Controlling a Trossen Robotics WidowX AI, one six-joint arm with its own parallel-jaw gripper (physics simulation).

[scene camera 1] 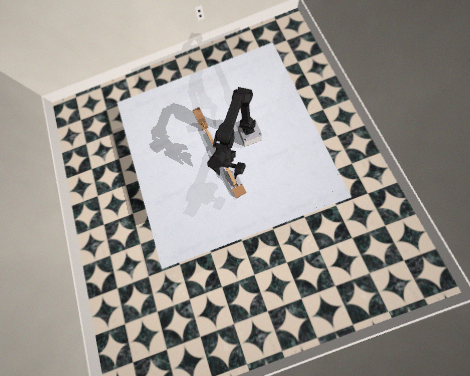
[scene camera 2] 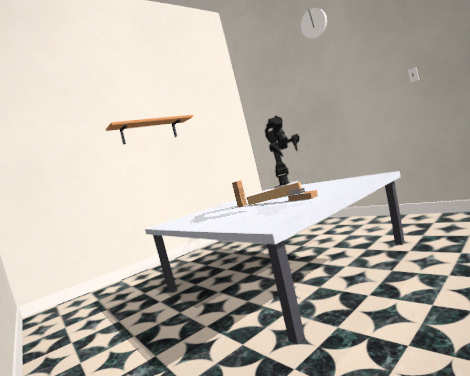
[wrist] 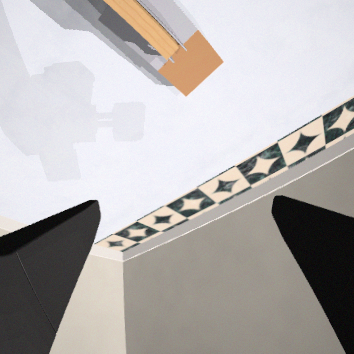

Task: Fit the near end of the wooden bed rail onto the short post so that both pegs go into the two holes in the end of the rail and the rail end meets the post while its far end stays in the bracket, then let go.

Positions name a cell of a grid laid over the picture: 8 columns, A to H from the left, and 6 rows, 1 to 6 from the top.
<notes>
The gripper (wrist: E4) is open, holding nothing. Also in view: a post with bracket (wrist: C1).
</notes>
